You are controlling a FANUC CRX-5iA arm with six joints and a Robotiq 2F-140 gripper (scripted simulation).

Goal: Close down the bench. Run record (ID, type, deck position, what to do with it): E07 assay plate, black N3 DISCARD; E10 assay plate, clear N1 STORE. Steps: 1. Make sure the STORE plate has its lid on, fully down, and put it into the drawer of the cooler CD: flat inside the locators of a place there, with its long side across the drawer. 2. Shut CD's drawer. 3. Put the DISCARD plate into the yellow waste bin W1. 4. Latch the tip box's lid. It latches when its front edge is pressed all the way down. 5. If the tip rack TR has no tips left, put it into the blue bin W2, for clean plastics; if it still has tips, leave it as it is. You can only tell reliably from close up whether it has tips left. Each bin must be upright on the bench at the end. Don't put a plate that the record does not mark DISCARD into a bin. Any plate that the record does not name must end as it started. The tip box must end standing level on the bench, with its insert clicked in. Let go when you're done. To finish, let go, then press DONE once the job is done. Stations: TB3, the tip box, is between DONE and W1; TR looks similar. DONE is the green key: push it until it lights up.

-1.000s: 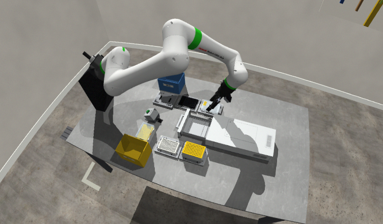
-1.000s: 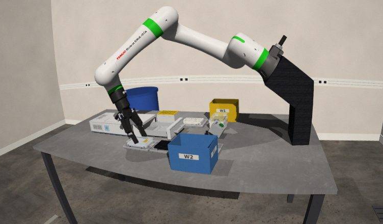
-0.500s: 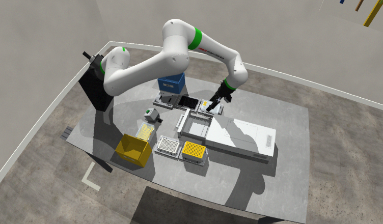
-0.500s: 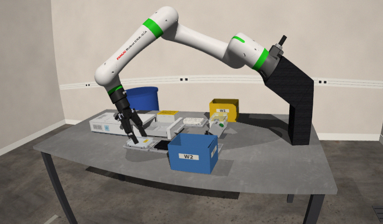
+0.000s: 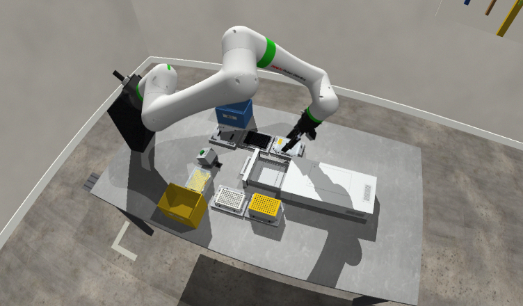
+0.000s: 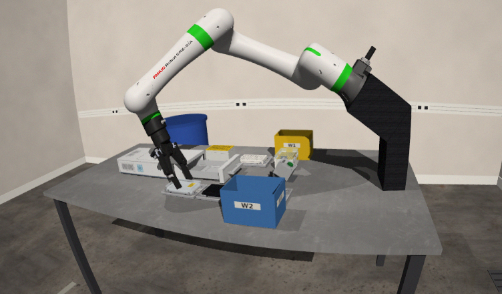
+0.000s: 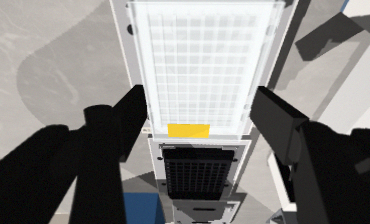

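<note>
The clear lid lies 20 mm below my hand. Round my hand: clear plate: 40 mm below; then cooler drawer: 190 mm to the right, 50 mm behind, 20 mm below; then black assay plate: 170 mm behind, 40 mm below, 30 mm to the left.
</note>
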